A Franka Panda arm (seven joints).
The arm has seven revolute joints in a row. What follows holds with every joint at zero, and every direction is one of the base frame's.
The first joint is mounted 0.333 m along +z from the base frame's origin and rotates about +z.
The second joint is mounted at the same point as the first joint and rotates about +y.
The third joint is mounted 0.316 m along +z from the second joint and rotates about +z.
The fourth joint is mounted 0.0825 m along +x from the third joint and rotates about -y.
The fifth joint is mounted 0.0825 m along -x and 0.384 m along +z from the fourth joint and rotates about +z.
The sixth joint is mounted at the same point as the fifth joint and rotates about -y.
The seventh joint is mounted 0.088 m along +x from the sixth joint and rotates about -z.
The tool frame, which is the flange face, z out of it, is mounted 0.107 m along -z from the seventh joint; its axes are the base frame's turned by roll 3.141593, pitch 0 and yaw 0 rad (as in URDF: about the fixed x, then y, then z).
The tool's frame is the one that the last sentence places.
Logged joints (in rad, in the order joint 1, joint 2, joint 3, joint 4, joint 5, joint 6, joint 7), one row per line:
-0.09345 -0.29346 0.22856 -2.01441 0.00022 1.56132 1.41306
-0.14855 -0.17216 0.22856 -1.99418 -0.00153 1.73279 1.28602
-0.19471 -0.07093 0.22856 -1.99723 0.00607 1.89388 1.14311
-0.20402 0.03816 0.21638 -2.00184 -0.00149 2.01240 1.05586
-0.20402 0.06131 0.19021 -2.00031 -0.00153 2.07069 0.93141
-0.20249 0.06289 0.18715 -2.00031 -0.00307 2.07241 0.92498
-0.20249 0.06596 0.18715 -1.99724 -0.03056 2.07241 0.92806
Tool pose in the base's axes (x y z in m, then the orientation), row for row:
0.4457 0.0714 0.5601 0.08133 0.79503 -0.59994 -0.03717
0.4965 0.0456 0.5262 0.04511 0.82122 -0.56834 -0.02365
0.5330 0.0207 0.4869 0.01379 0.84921 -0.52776 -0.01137
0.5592 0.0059 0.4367 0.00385 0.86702 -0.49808 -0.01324
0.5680 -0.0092 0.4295 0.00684 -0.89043 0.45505 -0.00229
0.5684 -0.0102 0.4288 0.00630 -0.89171 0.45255 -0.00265
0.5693 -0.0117 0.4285 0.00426 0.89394 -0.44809 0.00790
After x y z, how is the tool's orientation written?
As a quaternion, w x y z.
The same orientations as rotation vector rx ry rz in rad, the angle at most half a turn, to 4 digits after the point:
2.3761 -1.7930 -0.1111
2.5084 -1.7360 -0.0722
2.6447 -1.6436 -0.0354
2.7172 -1.5609 -0.0415
-2.7853 1.4234 -0.0072
-2.7902 1.4161 -0.0083
2.8008 -1.4039 0.0248

